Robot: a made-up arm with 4 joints.
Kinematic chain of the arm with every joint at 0, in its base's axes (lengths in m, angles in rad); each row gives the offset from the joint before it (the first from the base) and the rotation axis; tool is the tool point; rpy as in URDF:
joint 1: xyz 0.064 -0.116 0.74 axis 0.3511 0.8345 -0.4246
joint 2: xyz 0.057 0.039 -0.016 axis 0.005 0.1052 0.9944
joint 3: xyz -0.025 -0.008 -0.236 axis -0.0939 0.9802 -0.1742
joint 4: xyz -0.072 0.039 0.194 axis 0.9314 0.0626 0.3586
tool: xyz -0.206 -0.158 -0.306 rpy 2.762 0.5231 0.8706
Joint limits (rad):
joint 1: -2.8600..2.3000
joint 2: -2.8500..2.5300
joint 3: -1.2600..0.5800
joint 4: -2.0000..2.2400
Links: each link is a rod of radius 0.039 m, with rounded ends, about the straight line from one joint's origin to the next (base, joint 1, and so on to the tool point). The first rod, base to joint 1, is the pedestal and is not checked.
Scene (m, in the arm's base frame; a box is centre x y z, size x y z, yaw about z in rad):
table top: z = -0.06
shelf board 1: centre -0.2 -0.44 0.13 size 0.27 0.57 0.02 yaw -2
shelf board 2: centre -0.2 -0.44 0.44 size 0.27 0.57 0.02 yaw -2
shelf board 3: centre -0.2 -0.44 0.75 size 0.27 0.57 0.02 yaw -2
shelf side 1: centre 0.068 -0.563 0.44 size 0.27 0.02 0.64 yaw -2
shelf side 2: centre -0.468 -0.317 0.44 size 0.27 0.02 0.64 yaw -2
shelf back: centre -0.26 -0.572 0.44 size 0.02 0.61 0.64 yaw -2
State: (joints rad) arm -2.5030 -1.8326 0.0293 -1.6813
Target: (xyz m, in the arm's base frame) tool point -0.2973 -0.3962 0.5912
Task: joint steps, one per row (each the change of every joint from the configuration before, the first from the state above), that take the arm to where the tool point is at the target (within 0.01 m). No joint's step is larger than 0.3 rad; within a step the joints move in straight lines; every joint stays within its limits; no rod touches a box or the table.
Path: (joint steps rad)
1: 0.2689 0.1984 0.0823 0.0583
2: 0.2688 0.1984 0.0823 0.0583
3: 0.2689 0.1984 0.0824 0.0583
4: 0.2688 0.1983 0.0823 0.0582
5: 0.2689 0.1984 0.0823 0.0583
6: 0.2688 0.1984 0.0823 0.0583
7: 0.2259 0.2966 -0.2783 -0.2228
8: 0.2259 0.2966 -0.2783 -0.2228
9: 0.2259 0.2966 -0.2782 -0.2228

